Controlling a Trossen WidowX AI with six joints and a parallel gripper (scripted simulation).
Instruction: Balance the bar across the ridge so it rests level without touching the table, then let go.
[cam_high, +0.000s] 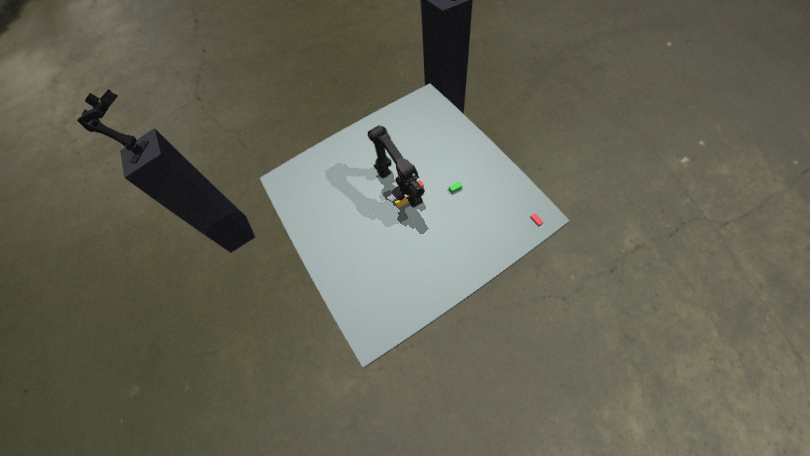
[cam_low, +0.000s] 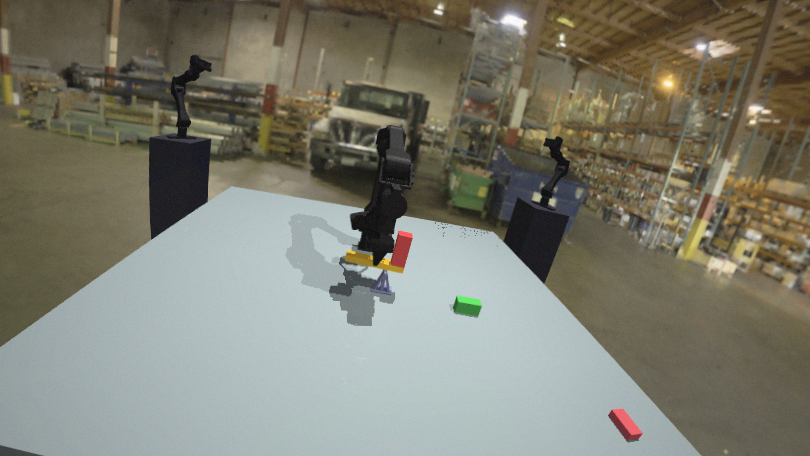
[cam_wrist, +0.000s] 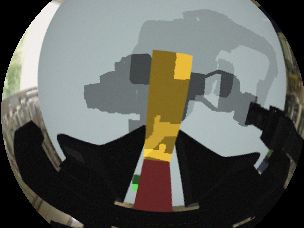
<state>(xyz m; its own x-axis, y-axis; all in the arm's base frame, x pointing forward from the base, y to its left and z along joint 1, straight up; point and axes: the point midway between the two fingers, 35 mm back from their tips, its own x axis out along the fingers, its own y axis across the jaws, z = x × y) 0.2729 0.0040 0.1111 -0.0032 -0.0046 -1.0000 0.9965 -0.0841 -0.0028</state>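
Right now the purple triangular ridge is 5 cm below my gripper tip and 3 cm to the left of it. Round my gripper tip: green block: 26 cm to the left, 6 cm below, 6 cm ahead; flat red block: 50 cm to the left, 47 cm ahead, 7 cm below.
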